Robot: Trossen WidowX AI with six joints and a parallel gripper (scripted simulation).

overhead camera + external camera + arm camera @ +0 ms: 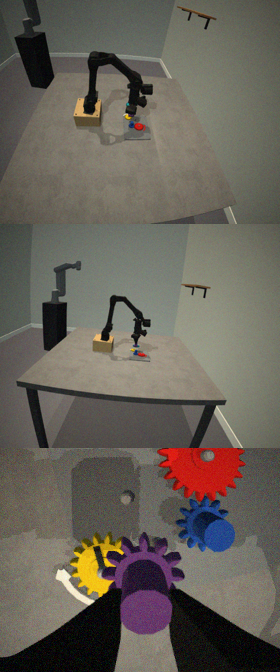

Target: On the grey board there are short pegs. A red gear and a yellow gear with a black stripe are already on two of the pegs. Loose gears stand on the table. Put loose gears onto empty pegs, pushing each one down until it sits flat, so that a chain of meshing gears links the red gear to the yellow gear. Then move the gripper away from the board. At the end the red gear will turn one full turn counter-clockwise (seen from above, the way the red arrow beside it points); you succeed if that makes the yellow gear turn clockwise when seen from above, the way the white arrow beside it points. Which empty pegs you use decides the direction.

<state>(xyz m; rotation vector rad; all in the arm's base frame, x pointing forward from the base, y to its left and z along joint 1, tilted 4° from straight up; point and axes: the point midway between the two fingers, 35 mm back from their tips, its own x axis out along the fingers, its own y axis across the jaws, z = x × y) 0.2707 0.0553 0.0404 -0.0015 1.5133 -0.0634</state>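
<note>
My gripper tip is 7 cm above the blue gear, 5 cm to the left of it and 1 cm short of it. The rest, counted from my gripper tip: white arrow 8 cm below, 5 cm to the left, 4 cm behind; small purple gear 1 cm below; yellow gear 8 cm below, 3 cm to the left, 2 cm behind.
</note>
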